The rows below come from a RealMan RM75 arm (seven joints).
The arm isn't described. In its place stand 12 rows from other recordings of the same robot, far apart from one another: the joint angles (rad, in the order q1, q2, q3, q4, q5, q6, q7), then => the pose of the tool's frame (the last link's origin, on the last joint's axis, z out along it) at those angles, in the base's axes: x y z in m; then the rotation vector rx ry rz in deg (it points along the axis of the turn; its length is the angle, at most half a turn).
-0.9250, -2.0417, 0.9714, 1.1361, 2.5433, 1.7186, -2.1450 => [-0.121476, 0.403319, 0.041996, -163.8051, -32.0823, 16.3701]
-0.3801, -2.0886, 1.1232, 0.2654, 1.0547, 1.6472, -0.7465 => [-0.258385, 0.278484, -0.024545, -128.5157, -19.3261, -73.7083]
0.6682, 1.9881, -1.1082, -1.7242, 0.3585, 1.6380, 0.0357 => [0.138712, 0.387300, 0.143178, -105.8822, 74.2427, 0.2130]
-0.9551, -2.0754, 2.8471, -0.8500, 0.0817, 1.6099, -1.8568 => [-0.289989, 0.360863, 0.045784, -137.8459, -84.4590, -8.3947]
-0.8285, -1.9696, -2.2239, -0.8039, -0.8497, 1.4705, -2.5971 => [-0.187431, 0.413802, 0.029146, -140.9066, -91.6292, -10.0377]
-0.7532, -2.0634, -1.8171, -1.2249, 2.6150, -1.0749, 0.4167 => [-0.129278, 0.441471, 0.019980, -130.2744, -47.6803, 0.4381]
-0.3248, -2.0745, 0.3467, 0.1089, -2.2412, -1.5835, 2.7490 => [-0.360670, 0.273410, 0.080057, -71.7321, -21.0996, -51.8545]
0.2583, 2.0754, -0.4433, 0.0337, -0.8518, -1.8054, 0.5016 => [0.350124, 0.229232, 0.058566, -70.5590, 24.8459, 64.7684]
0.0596, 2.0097, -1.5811, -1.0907, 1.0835, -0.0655, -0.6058 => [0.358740, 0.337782, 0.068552, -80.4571, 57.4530, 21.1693]
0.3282, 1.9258, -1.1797, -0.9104, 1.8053, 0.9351, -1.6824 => [0.277991, 0.384087, 0.087524, -122.5650, 34.1922, 37.0131]
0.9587, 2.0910, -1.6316, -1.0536, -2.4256, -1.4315, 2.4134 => [0.086527, 0.368223, -0.078560, -167.4353, 19.0939, -35.3570]
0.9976, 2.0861, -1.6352, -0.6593, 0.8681, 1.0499, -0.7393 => [0.135897, 0.399303, -0.108590, -159.6540, 38.2637, -23.5127]
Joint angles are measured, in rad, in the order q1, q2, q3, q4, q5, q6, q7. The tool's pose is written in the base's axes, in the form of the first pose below.
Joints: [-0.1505 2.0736 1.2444 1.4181 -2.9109 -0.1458 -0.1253]
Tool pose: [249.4 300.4 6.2 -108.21 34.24 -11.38]
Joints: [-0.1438 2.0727 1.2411 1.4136 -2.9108 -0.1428 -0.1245]
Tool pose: [248.7 301.4 4.4 -108.69 34.08 -11.52]
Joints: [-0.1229 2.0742 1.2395 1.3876 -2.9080 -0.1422 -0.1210]
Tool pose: [249.8 304.4 -0.4 -109.65 33.96 -12.19]
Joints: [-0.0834 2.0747 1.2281 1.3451 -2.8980 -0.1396 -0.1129]
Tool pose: [249.1 309.7 -10.5 -111.83 33.89 -13.31]
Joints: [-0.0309 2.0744 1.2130 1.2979 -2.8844 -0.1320 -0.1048]
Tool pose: [245.9 317.1 -22.2 -114.51 33.56 -14.37]
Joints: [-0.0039 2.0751 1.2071 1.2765 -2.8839 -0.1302 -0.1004]
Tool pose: [243.0 321.2 -27.2 -115.54 33.19 -14.40]
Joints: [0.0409 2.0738 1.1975 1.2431 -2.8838 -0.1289 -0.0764]
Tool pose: [238.1 328.1 -34.2 -117.29 33.30 -14.66]
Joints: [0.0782 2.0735 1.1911 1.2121 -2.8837 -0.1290 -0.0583]
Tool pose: [234.8 333.8 -39.9 -118.62 33.24 -14.93]
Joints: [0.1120 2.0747 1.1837 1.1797 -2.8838 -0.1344 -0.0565]
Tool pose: [231.9 338.4 -45.9 -119.55 32.47 -14.62]
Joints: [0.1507 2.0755 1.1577 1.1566 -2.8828 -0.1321 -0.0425]
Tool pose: [222.9 341.8 -56.0 -121.76 32.00 -14.40]
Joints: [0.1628 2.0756 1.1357 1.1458 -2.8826 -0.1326 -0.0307]
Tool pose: [219.5 340.4 -63.0 -123.34 31.82 -14.72]
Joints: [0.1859 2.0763 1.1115 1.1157 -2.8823 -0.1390 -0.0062]
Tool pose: [217.8 339.9 -72.3 -125.38 31.72 -15.59]
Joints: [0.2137 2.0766 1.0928 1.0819 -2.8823 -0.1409 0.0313]
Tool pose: [217.2 340.7 -80.3 -127.50 31.93 -17.12]
